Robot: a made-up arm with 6 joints. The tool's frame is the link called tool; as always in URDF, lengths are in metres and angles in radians. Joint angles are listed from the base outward. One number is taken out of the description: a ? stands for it. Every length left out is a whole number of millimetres.
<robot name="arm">
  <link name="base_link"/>
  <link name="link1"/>
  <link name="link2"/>
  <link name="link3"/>
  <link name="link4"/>
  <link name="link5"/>
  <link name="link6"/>
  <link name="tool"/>
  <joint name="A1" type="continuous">
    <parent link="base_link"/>
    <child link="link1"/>
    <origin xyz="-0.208 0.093 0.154" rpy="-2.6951 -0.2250 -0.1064"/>
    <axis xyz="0 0 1"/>
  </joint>
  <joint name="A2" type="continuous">
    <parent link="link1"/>
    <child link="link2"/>
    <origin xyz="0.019 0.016 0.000" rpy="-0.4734 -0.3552 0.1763"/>
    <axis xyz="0 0 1"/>
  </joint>
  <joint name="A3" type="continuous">
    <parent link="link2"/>
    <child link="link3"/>
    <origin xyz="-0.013 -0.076 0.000" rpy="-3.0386 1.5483 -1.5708"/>
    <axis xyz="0 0 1"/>
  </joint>
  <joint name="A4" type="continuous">
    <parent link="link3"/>
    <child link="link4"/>
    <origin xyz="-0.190 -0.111 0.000" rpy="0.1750 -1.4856 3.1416"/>
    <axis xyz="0 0 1"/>
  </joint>
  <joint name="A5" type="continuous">
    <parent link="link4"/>
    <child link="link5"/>
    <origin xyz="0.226 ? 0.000" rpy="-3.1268 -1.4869 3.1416"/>
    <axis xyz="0 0 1"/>
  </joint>
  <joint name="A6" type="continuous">
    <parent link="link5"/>
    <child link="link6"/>
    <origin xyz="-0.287 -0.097 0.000" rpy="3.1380 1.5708 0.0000"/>
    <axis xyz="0 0 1"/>
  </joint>
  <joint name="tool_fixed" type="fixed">
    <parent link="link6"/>
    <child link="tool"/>
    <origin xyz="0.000 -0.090 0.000" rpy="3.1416 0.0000 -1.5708"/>
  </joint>
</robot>
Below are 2 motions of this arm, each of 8 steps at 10 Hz.
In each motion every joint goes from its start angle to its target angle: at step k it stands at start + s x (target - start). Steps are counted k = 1, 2, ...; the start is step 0. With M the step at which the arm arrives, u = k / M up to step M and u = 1 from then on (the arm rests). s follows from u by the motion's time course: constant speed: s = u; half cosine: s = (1 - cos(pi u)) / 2; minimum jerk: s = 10 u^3 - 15 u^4 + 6 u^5.
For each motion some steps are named. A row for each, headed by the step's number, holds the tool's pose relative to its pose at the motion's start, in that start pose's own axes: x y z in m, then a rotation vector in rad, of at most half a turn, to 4 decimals.
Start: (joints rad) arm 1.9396 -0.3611 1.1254 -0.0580 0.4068 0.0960
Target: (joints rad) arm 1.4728 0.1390 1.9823 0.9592 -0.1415 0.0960
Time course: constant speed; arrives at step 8
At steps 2, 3, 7, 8:
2: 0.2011 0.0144 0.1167 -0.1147 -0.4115 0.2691
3: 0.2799 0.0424 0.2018 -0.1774 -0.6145 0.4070
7: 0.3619 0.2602 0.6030 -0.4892 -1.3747 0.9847
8: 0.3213 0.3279 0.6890 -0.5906 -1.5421 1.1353

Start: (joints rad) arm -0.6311 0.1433 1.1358 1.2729 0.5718 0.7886
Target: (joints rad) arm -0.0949 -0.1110 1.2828 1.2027 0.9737 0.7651
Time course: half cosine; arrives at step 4
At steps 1, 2, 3, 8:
1: -0.0330 -0.0228 -0.0102 -0.0408 0.0790 -0.0287
2: -0.1167 -0.0740 -0.0225 -0.1352 0.2742 -0.0971
3: -0.2034 -0.1184 -0.0174 -0.2234 0.4756 -0.1649
8: -0.2392 -0.1345 -0.0102 -0.2580 0.5607 -0.1930

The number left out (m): 0.041
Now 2 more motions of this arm.
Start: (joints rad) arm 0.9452 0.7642 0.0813 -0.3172 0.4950 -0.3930
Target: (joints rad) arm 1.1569 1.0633 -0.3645 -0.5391 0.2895 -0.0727
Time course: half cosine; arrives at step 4
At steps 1, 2, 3, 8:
1: -0.0400 0.0017 -0.0153 0.0279 0.0400 -0.1546
2: -0.1399 0.0266 -0.0416 0.0810 0.1455 -0.5286
3: -0.2362 0.0810 -0.0498 0.1132 0.2663 -0.8998
8: -0.2725 0.1117 -0.0472 0.1201 0.3217 -1.0517

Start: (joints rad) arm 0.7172 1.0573 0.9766 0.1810 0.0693 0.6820
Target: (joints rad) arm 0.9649 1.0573 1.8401 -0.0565 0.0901 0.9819
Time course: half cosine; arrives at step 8
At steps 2, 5, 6, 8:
2: 0.0427 -0.0009 0.0224 0.0278 -0.1002 -0.0868
5: 0.1771 -0.0003 0.1324 0.1974 -0.4530 -0.3687
6: 0.2089 0.0026 0.1713 0.2683 -0.5491 -0.4373
8: 0.2342 0.0069 0.2081 0.3403 -0.6310 -0.4921

